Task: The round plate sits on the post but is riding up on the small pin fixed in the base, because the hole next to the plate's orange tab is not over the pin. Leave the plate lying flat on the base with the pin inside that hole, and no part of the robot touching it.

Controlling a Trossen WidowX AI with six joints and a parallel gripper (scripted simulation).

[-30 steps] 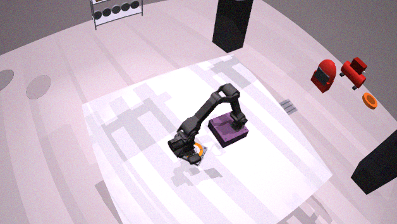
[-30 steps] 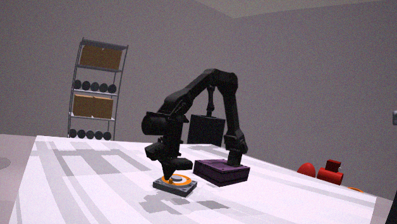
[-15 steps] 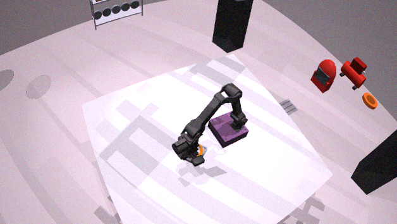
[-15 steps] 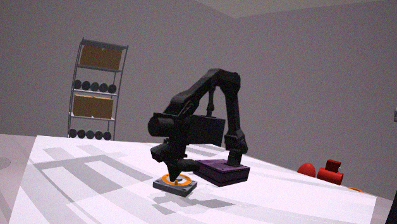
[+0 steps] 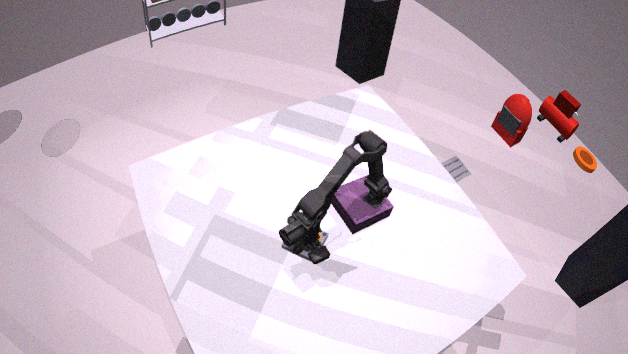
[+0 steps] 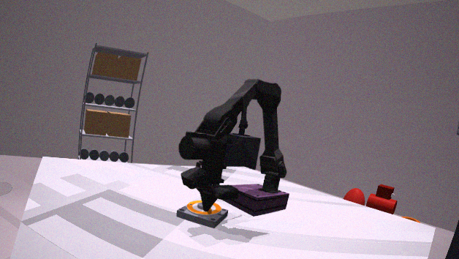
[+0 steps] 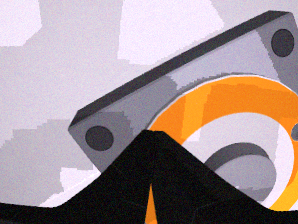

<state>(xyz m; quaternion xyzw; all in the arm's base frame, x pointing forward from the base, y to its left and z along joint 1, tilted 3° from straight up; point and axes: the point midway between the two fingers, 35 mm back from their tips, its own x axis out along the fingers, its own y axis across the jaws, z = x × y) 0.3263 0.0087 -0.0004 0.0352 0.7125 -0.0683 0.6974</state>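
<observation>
Now: gripper tip 2 cm to the left of the round plate, 2 cm past it and 1 cm above it. Also, from my gripper tip: grey square base 4 cm to the right, 3 cm behind, 2 cm below.
</observation>
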